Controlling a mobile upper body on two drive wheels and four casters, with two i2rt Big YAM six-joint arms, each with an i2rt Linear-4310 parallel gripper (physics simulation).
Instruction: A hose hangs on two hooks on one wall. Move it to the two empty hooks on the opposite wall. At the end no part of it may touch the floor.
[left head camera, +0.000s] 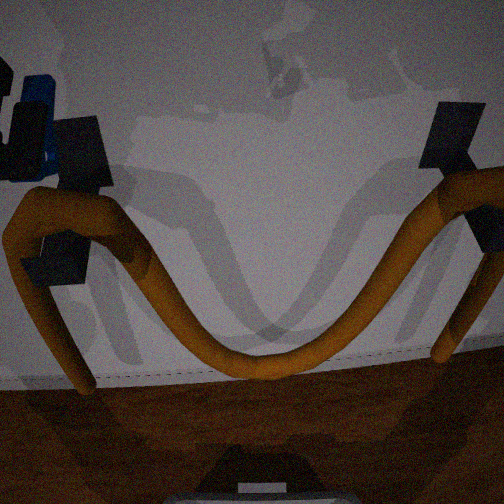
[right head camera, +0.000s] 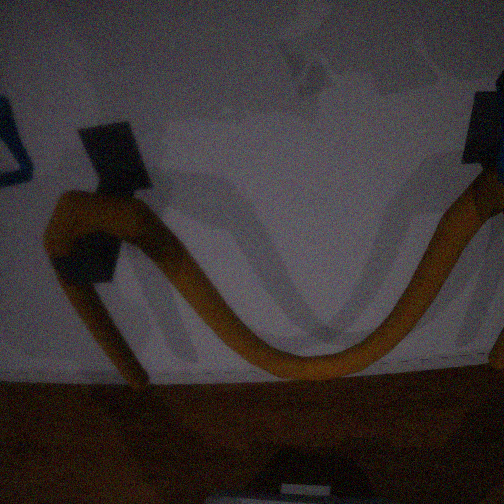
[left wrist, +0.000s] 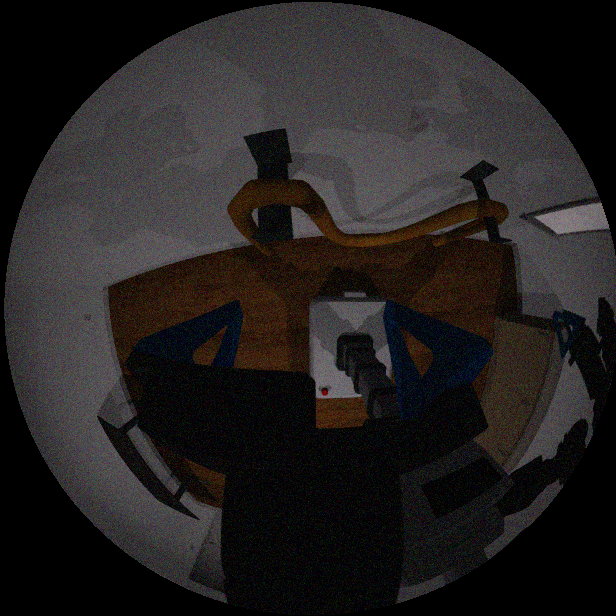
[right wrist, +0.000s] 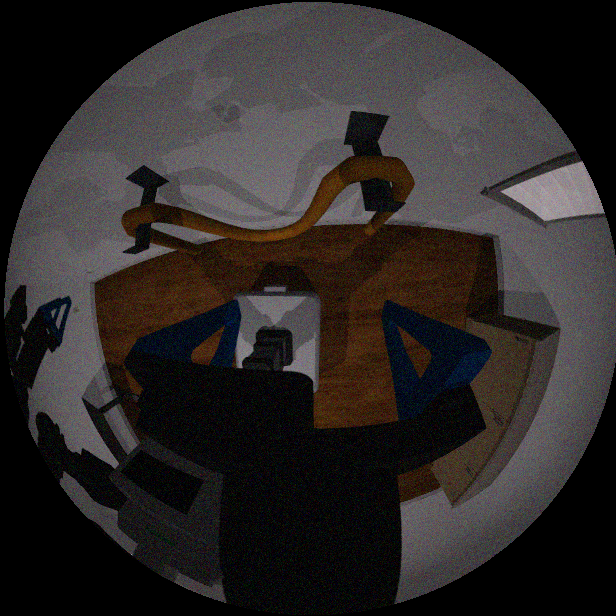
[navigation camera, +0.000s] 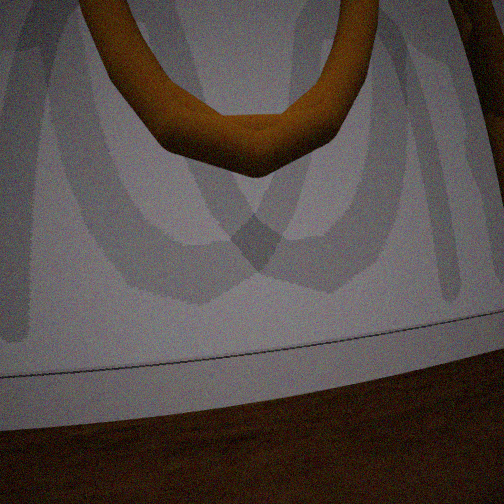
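An orange hose hangs on the grey wall over two dark hooks, one on the left and one on the right. Its middle sags low and both ends hang down near the baseboard. My left gripper is open and empty, up beside the left hook and apart from the hose. My right gripper shows only at the right edge of the right head view, by the right hook. In the left wrist view and the right wrist view the blue fingers stand wide apart with nothing between them. The hose lies well beyond them.
A brown wooden floor meets the wall at a pale baseboard. My own base shows at the bottom. A bright panel and a beige slab show to the side in the wrist views.
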